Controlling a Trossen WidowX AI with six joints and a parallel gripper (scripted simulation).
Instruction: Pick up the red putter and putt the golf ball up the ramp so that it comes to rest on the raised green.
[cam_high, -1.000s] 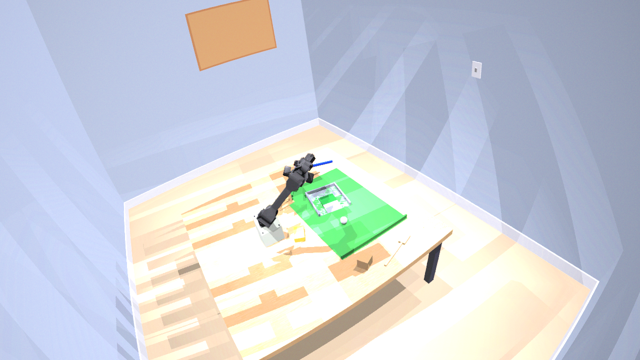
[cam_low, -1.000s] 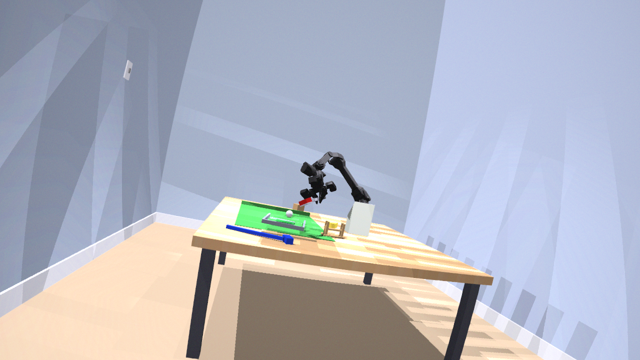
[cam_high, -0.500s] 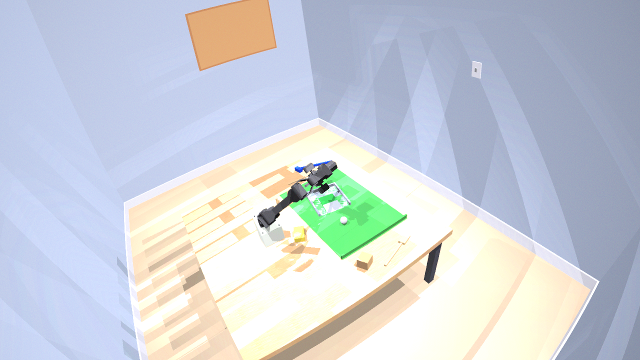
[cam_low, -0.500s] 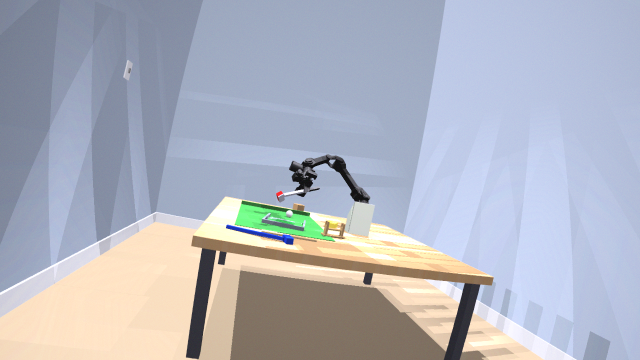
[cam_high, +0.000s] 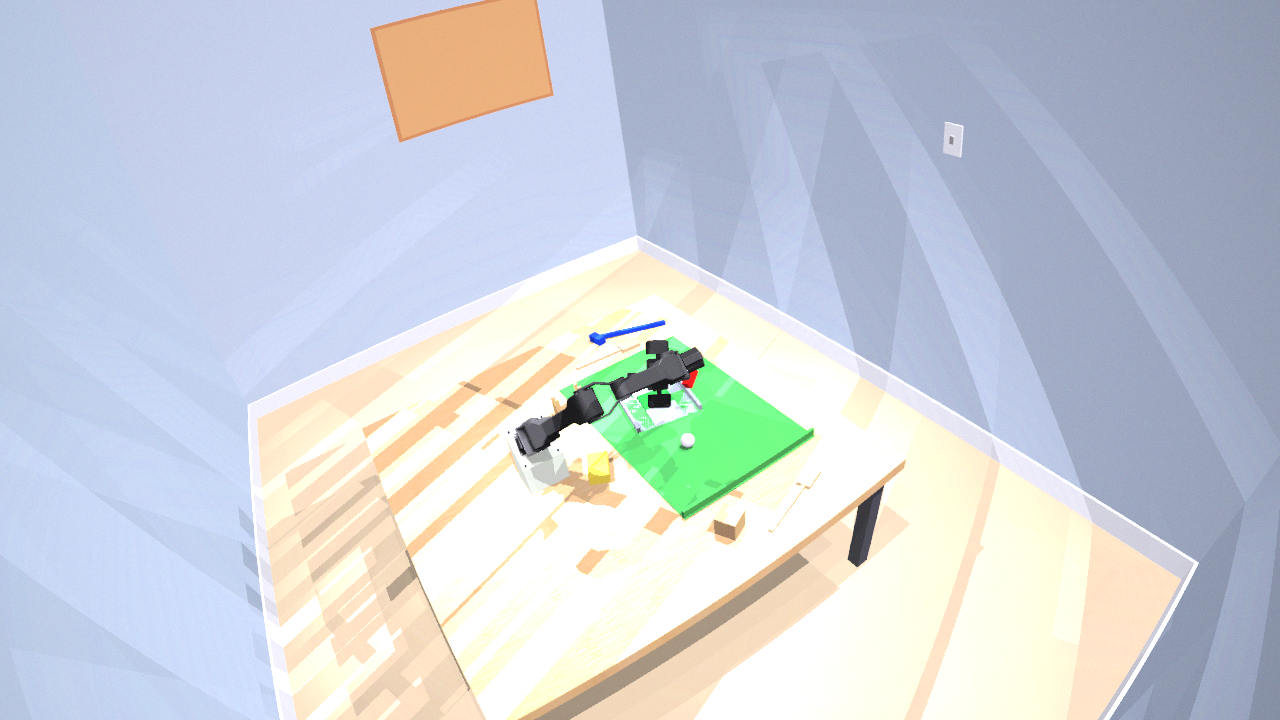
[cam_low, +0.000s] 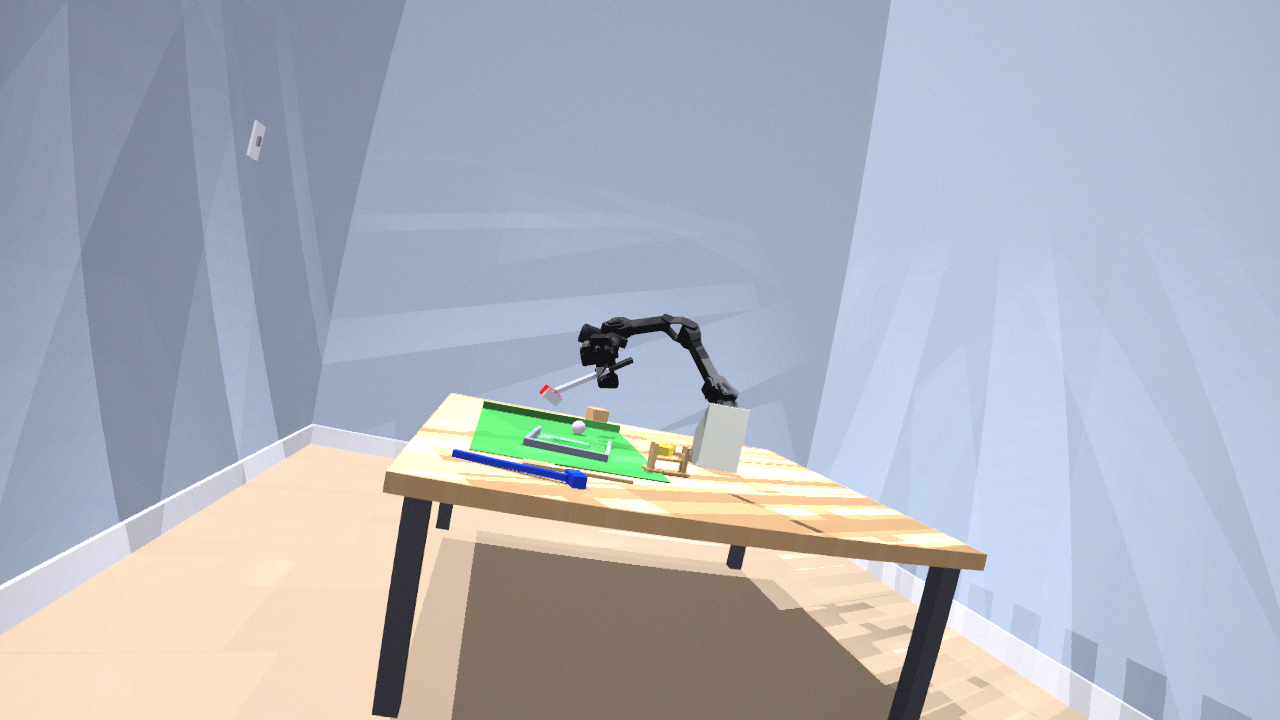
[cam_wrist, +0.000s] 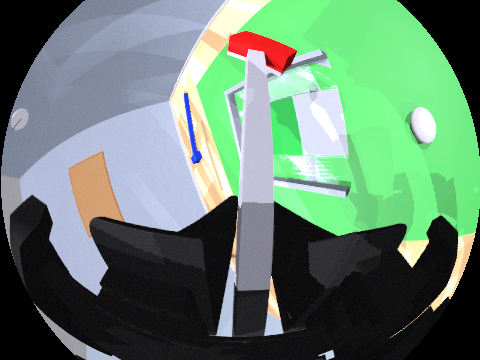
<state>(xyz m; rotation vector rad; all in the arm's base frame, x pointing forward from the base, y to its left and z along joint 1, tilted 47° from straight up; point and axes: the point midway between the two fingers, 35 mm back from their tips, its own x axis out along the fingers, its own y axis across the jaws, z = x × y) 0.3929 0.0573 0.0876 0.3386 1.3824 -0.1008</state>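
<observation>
Now: the white golf ball 2 cm ahead of my gripper tip, 13 cm to the right of it and 17 cm below it. Round my gripper tip: yellow block 24 cm behind, 7 cm to the right, 18 cm below; then tan block 5 cm behind, 47 cm to the right, 16 cm below; then wooden rack 21 cm behind, 24 cm to the left, 16 cm below.
</observation>
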